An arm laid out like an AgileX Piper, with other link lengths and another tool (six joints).
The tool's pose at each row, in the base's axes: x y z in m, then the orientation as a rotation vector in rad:
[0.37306 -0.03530 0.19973 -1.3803 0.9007 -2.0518]
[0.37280 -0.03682 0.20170 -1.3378 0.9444 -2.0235]
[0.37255 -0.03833 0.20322 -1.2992 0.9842 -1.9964]
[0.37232 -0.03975 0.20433 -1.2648 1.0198 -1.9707]
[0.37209 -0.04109 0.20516 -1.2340 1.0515 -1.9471]
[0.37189 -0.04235 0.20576 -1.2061 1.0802 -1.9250]
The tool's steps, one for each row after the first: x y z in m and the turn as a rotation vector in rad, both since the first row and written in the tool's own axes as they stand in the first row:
[0.00236 -0.00051 0.00065 -0.0112 0.0133 0.0503]
[0.00444 -0.00068 0.00119 -0.0222 0.0252 0.0966]
[0.00621 -0.00060 0.00162 -0.0326 0.0354 0.1385]
[0.00775 -0.00036 0.00195 -0.0424 0.0446 0.1762]
[0.00908 0.00000 0.00223 -0.0517 0.0529 0.2106]

